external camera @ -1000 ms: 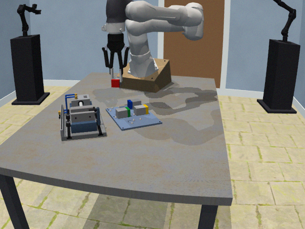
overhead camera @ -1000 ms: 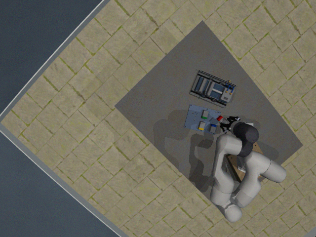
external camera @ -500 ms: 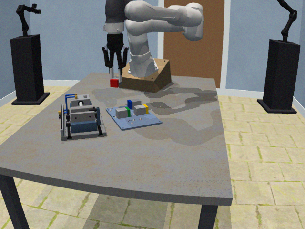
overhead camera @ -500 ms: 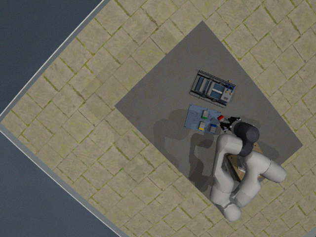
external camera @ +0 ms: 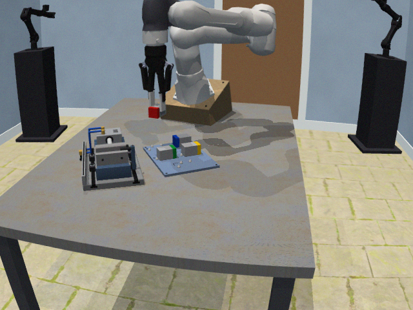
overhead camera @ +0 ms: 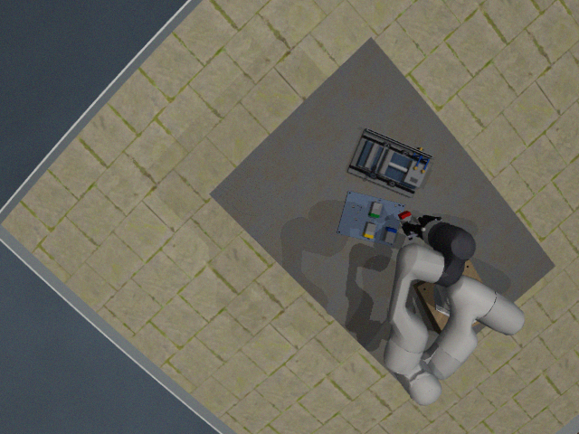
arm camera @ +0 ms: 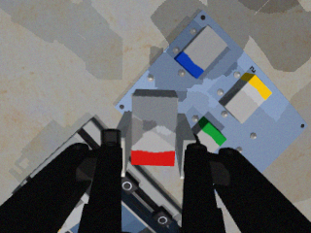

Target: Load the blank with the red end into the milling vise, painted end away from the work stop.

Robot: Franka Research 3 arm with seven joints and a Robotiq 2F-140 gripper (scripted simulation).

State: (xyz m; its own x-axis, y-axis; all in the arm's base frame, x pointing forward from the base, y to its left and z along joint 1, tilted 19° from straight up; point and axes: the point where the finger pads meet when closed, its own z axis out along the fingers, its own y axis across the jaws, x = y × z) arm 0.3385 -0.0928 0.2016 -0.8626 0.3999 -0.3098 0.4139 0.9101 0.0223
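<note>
The red-ended blank lies 4 cm below my hand. Also, from my hand: blue blank 16 cm below, 8 cm to the left, 4 cm behind; then green blank 16 cm below, 8 cm ahead, 4 cm to the left; then yellow blank 16 cm below, 12 cm to the left, 5 cm ahead.
</note>
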